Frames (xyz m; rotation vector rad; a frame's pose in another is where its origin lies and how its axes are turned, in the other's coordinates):
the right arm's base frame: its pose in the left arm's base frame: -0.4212 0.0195 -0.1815 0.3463 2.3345 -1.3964
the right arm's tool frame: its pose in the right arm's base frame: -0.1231 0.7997 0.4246 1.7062 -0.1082 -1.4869
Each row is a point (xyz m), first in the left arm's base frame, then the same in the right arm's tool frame.
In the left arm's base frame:
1: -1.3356 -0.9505 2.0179
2: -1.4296 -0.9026 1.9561
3: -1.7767 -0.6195 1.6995
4: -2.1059 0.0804 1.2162
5: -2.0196 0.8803 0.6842
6: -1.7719 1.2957 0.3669
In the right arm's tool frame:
1: 2.3995 1.6675 1.7799
2: 2.4410 1.6740 1.6651
3: 2.6208 1.6068 1.1859
4: 2.8196 1.1684 0.4112
5: 2.7608 0.4260 -0.2016
6: 2.5729 -0.0670 -0.4389

